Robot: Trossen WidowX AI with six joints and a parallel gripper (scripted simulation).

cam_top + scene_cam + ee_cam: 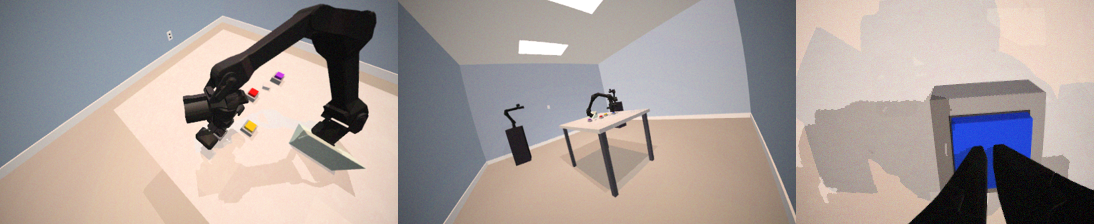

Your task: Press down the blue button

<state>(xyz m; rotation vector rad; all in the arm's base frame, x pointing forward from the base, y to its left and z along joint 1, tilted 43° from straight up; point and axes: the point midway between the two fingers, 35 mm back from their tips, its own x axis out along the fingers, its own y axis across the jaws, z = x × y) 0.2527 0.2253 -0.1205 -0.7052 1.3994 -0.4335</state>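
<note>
Now: the blue button 1 cm below my gripper tip. Round my gripper tip: red button: 24 cm to the right, 3 cm ahead; then small grey block: 34 cm to the right, 2 cm below, 1 cm ahead; then yellow button: 10 cm to the right, 7 cm behind.
</note>
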